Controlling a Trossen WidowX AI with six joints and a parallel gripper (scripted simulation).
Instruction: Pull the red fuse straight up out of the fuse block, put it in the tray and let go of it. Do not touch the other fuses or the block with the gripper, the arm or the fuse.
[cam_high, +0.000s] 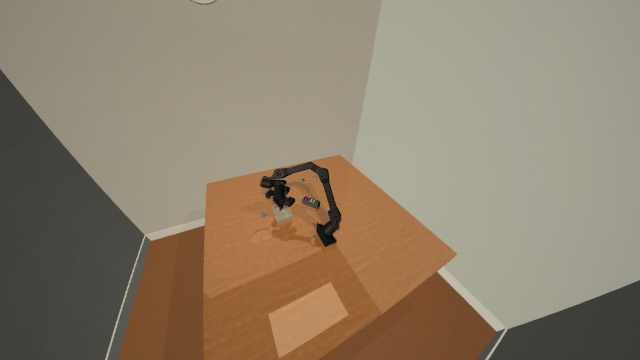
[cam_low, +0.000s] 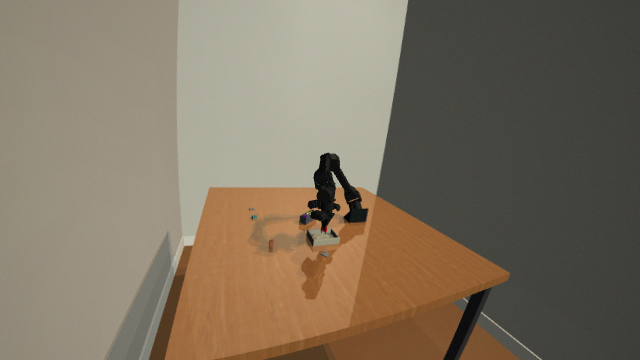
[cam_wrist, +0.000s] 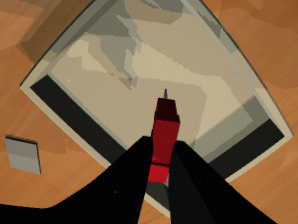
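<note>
My gripper tip is now 10 mm above the red fuse. Round my gripper tip: white fuse: 20 mm ahead, 220 mm to the right, 40 mm below; then tray: 60 mm below; then purple fuse: 50 mm ahead, 190 mm to the right, 40 mm below.
</note>
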